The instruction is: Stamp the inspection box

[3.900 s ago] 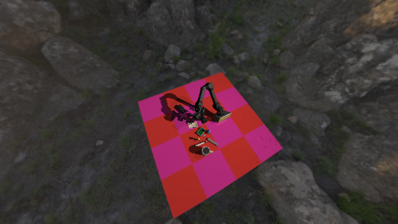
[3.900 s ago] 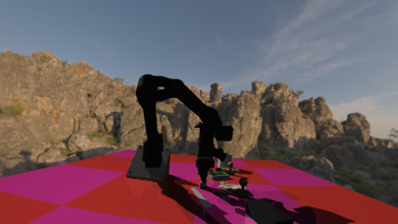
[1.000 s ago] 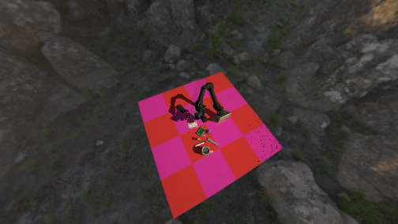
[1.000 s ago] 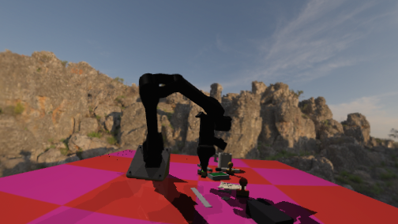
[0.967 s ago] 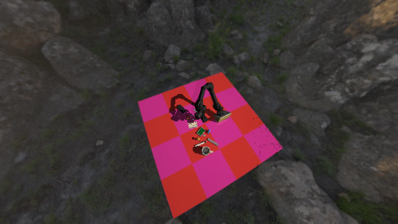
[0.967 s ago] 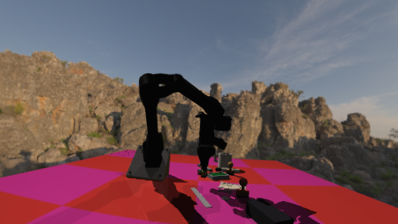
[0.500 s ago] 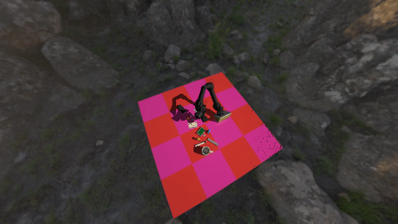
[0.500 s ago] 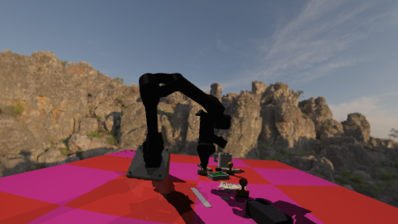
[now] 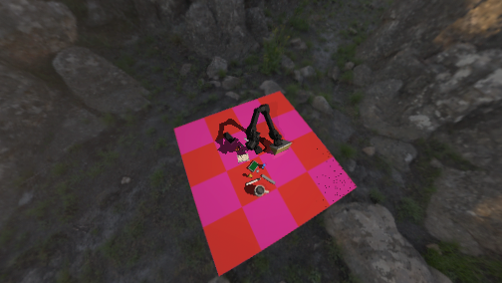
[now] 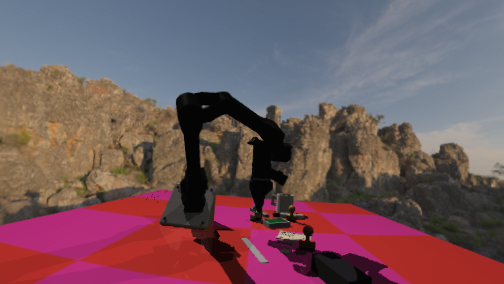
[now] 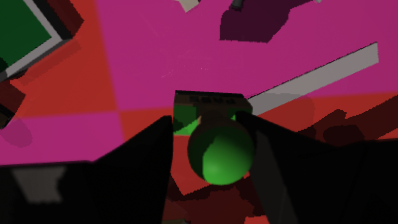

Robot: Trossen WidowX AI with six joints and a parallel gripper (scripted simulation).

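The green-knobbed stamp is right at my gripper tip. From my gripper tip the other things lie so: card (12 cm ahead, 1 cm to the left, 8 cm below); red-knobbed stamp (13 cm ahead, 8 cm to the right, 6 cm below); grey ruler strip (2 cm behind, 9 cm to the right, 8 cm below).
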